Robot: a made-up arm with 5 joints.
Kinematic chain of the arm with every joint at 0, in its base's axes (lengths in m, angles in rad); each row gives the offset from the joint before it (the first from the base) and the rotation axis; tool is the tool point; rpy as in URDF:
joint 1: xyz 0 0 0.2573 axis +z
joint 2: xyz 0 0 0 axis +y
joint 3: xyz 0.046 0 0.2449 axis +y
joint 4: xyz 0.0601 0 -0.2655 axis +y
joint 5: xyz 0.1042 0 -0.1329 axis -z
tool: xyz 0 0 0 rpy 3.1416 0 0
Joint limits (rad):
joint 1: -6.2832..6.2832
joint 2: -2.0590..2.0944
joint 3: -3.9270..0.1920
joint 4: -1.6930..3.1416
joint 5: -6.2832..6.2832
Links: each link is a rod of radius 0.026 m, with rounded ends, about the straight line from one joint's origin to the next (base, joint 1, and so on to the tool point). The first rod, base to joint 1, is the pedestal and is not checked.
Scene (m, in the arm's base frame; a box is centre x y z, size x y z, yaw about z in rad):
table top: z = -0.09
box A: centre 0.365 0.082 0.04 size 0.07 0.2 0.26 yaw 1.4
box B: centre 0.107 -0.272 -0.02 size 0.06 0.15 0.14 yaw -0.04
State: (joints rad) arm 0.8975 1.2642 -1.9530 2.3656 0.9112
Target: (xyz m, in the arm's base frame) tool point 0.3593 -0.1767 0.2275
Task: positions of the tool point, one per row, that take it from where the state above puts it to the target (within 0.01 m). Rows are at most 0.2 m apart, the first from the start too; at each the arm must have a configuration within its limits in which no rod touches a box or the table.
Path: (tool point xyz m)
1: 0.3119 0.2239 0.1220
2: 0.3951 0.1431 0.2309
3: 0.4224 0.0306 0.3485
4: 0.4091 -0.0797 0.2859
5: 0.3593 -0.1767 0.2275

